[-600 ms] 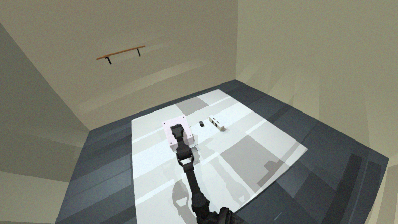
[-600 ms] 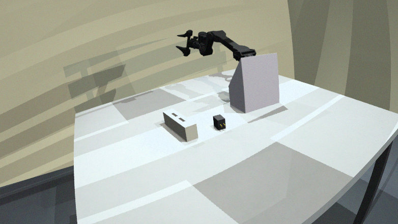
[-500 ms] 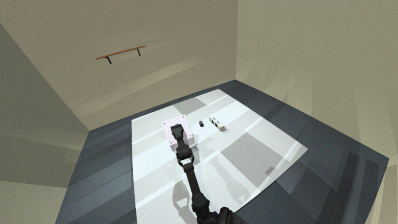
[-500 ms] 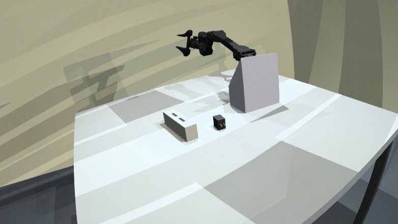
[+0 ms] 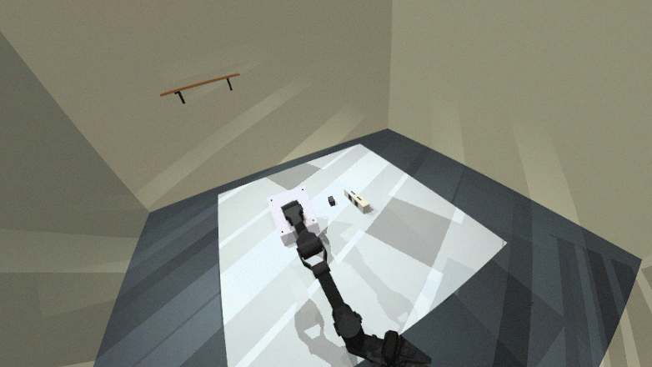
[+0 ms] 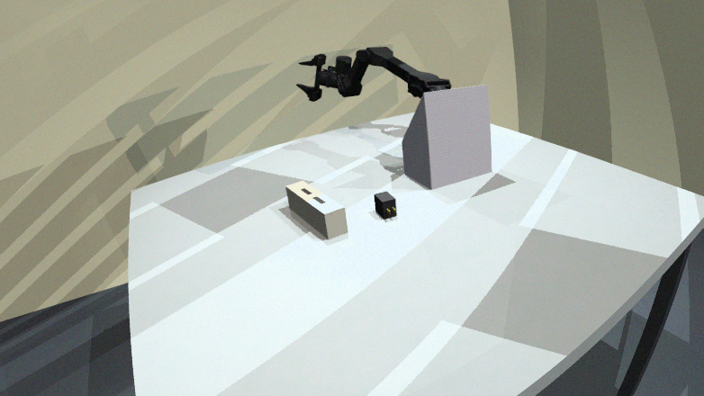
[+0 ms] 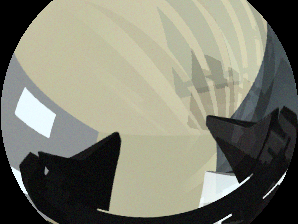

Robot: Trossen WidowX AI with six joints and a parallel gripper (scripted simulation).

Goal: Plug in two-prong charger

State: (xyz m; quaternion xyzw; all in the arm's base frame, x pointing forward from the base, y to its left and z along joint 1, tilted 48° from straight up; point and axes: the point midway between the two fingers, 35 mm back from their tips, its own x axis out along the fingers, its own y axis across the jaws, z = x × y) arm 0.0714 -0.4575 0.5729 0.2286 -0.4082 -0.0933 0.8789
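Now: the black two-prong charger 85 cm to the left of my gripper tip, 21 cm below it and 17 cm ahead of it.
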